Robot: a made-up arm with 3 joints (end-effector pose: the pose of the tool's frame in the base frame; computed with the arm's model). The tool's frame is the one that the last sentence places.
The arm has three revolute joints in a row. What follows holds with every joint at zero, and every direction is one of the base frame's. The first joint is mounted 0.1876 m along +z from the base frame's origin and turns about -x. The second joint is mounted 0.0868 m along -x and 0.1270 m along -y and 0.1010 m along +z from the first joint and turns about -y. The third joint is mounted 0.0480 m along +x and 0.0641 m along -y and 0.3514 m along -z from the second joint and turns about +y. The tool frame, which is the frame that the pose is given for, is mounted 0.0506 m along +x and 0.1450 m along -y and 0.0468 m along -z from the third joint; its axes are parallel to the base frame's.
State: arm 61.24 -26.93 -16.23
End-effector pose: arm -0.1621 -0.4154 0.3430 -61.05 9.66 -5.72
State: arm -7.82 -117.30 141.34
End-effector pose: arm -0.3852 -0.3708 0.4176 5.66 -101.18 -6.92
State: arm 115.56 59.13 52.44
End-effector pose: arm 0.2952 0.0740 0.5248 -115.41 -4.25 6.75
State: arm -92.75 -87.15 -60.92
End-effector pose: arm -0.4107 0.0448 -0.1467 90.97 20.20 21.19
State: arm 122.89 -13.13 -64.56
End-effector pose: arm -0.0517 -0.0205 0.6011 -113.10 -29.64 54.47
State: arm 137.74 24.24 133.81
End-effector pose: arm 0.0402 0.0929 0.5851 -85.78 46.97 -121.54
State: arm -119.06 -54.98 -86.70
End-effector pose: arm -0.2794 0.2971 -0.0318 115.50 -19.31 -32.81
